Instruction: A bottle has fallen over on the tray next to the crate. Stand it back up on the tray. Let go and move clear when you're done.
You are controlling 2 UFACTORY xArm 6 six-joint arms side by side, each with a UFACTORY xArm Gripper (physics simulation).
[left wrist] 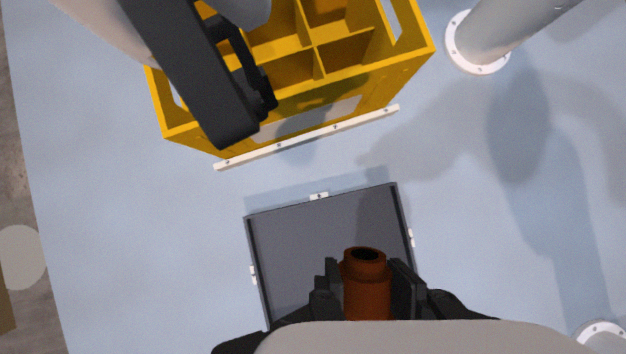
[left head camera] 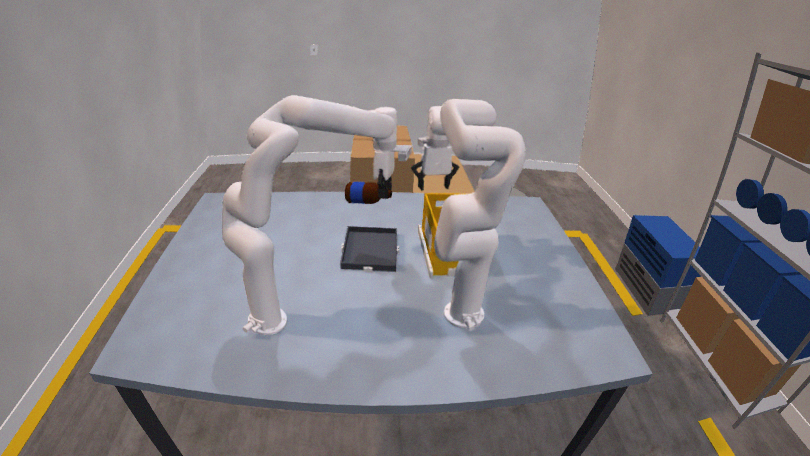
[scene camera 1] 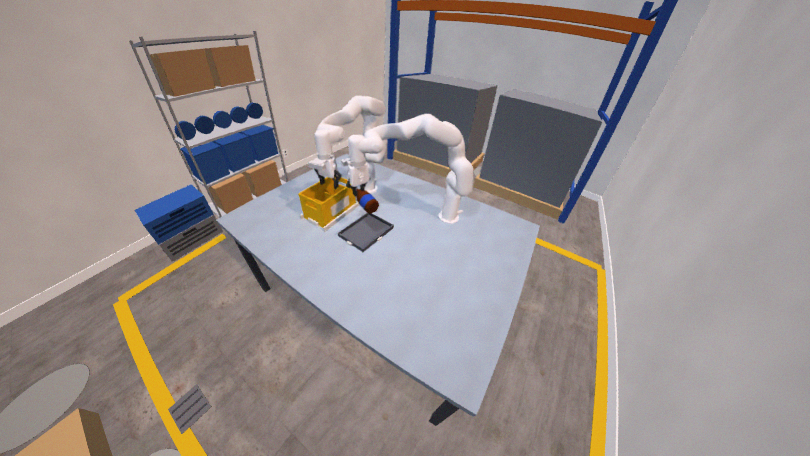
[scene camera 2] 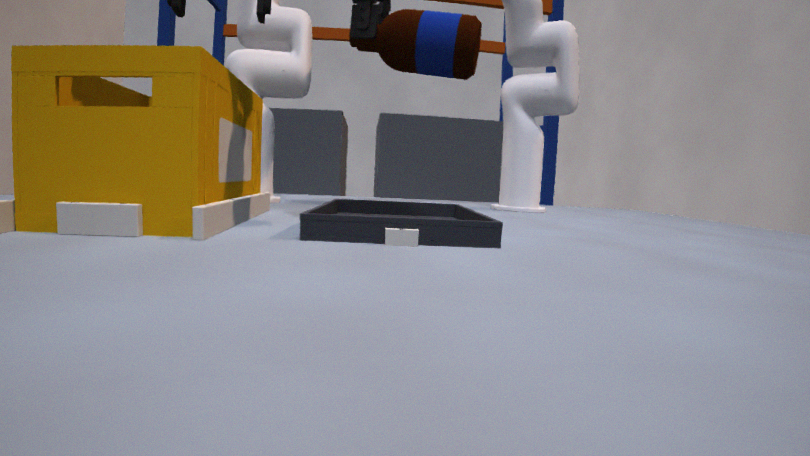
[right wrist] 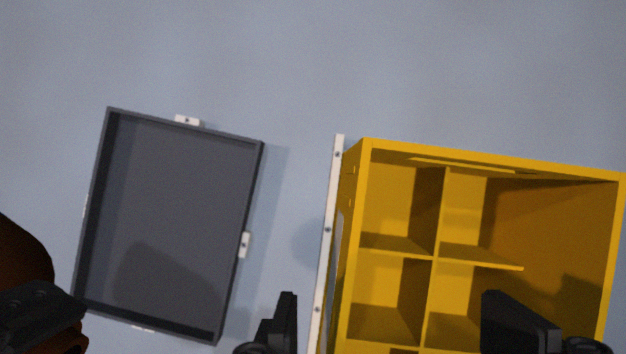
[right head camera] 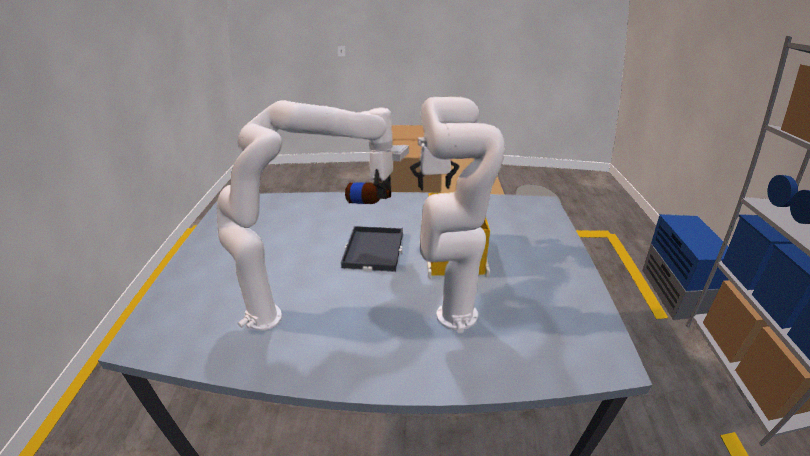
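Pixels of known places: left gripper, fingertip midpoint: point(left wrist: 360, 279) point(left head camera: 385, 195) point(scene camera 1: 358, 194) point(scene camera 2: 367, 43) point(right wrist: 48, 331) point(right head camera: 384, 195); right gripper, fingertip midpoint: point(left wrist: 225, 52) point(left head camera: 433, 188) point(scene camera 1: 329, 185) point(scene camera 2: 219, 16) point(right wrist: 389, 322) point(right head camera: 434, 188); left arm's base, link origin: point(left head camera: 267, 321) point(scene camera 1: 448, 217) point(scene camera 2: 518, 210) point(right head camera: 263, 317); right arm's base, link origin: point(left wrist: 475, 44) point(left head camera: 464, 314) point(scene camera 1: 368, 188) point(right head camera: 457, 316).
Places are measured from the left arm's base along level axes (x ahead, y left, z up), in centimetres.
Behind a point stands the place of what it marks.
Observation:
The brown bottle with a blue band point(left head camera: 361, 192) {x 47.4, y -6.9, z 24.2 cm} point(right head camera: 361, 193) {x 47.3, y -7.4, z 24.1 cm} point(scene camera 1: 367, 201) {x 51.6, y -2.1, z 25.1 cm} point(scene camera 2: 436, 44) {x 53.7, y -4.0, z 21.2 cm} point(left wrist: 366, 295) {x 52.1, y -13.6, z 25.1 cm} is in the air above the tray, lying nearly level with its base tipped slightly down. My left gripper point(left head camera: 384, 186) {x 51.9, y -13.5, z 22.6 cm} point(right head camera: 383, 186) {x 51.9, y -13.5, z 22.6 cm} point(scene camera 2: 368, 28) {x 51.9, y -13.5, z 22.6 cm} point(left wrist: 360, 279) {x 51.9, y -13.5, z 22.6 cm} is shut on the bottle's neck. The dark tray point(left head camera: 369, 266) {x 39.6, y -14.5, z 1.7 cm} point(right head camera: 369, 266) {x 39.6, y -14.6, z 1.6 cm} point(scene camera 1: 363, 246) {x 56.5, y 1.5, z 0.5 cm} point(scene camera 2: 340, 229) {x 64.5, y -8.7, z 1.2 cm} point(left wrist: 320, 203) {x 54.4, y -16.7, z 0.5 cm} point(right wrist: 185, 126) {x 62.0, y -4.1, z 2.5 cm} lies flat on the table below. My right gripper point(left head camera: 434, 184) {x 63.7, y -26.3, z 23.7 cm} point(right head camera: 435, 184) {x 63.7, y -26.3, z 23.7 cm} point(right wrist: 389, 322) {x 63.7, y -26.3, z 23.7 cm} is open and empty above the yellow crate point(left head camera: 431, 226) {x 55.3, y -29.6, z 13.7 cm} point(scene camera 1: 317, 212) {x 73.0, y -24.3, z 10.2 cm} point(scene camera 2: 107, 158) {x 75.2, y -28.0, z 7.1 cm} point(left wrist: 300, 100) {x 59.3, y -27.2, z 15.7 cm} point(right wrist: 352, 250) {x 64.5, y -24.5, z 17.5 cm}.
The crate stands beside the tray, with a white strip point(left wrist: 307, 138) {x 58.6, y -26.4, z 3.0 cm} point(right wrist: 327, 230) {x 62.6, y -24.5, z 3.0 cm} along its near foot. The right arm point(left head camera: 476, 243) {x 27.5, y -51.6, z 28.8 cm} stands in front of the crate in the head views. The left gripper and the right gripper hang close together. A shelf rack point(scene camera 1: 263, 79) stands beyond the table.

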